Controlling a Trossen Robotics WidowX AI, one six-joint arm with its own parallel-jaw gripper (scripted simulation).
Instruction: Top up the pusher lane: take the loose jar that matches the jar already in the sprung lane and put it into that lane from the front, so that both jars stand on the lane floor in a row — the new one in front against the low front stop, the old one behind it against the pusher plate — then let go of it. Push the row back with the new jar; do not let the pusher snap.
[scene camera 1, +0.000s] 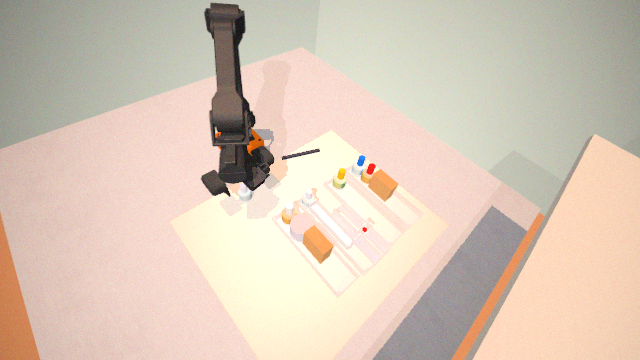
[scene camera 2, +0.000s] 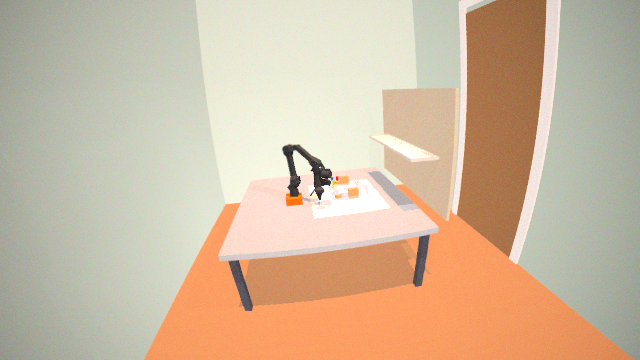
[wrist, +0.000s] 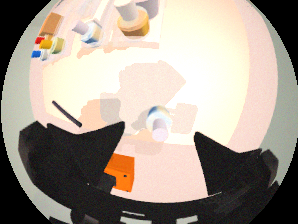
My gripper (scene camera 1: 243, 187) is open, holding nothing. Also in view: a pale jar (wrist: 159, 122).
My gripper is seen too in the wrist view (wrist: 160, 130).
